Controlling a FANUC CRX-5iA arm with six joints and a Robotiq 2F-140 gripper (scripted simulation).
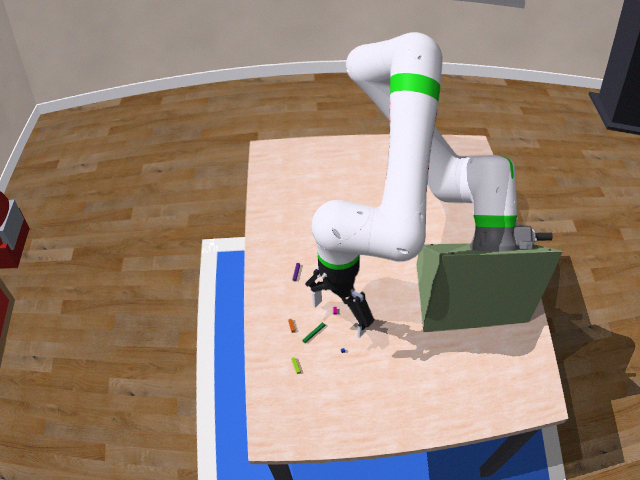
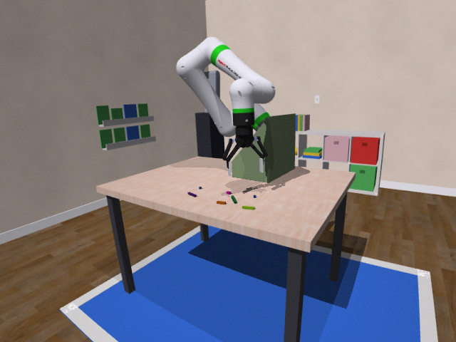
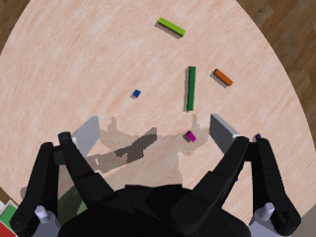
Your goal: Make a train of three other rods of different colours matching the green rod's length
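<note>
My gripper is now 10 mm short of the magenta rod, 90 mm to the left of it and 110 mm above it. The rest, counted from my hand: lime rod 110 mm ahead, 90 mm to the left, 110 mm below; then orange rod 130 mm ahead, 40 mm to the right, 110 mm below; then green rod 70 mm ahead, 20 mm to the right, 110 mm below.
</note>
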